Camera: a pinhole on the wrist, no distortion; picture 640 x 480 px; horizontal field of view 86.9 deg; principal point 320.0 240.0 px. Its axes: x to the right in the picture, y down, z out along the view. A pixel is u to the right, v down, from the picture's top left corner.
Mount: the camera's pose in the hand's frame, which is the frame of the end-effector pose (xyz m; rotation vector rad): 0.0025 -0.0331 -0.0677 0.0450 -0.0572 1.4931
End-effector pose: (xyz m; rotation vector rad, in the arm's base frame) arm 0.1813 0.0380 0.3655 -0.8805 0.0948 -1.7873
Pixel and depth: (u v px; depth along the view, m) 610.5 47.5 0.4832
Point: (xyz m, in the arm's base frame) 0.6643 -0.2011 0.6905
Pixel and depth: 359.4 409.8 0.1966
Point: 0.2601 0.1701 0.4165
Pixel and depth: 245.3 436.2 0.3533
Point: 0.2848 0.3607 0.5122
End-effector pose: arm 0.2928 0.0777 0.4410 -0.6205 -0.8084 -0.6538
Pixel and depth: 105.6 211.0 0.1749
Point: 0.1387 0.0466 0.5391
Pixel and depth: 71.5 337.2 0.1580
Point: 0.1153 0.0516 0.4808
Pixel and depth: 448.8 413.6 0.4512
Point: 0.0948 0.5012 0.4453
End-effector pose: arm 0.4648 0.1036 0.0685 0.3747 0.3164 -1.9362
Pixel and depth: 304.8 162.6 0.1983
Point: 0.3797 0.0375 0.1719
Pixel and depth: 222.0 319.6 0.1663
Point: 0.3872 0.1357 0.1762
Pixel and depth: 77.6 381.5 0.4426
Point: 0.1657 0.2822 0.4921
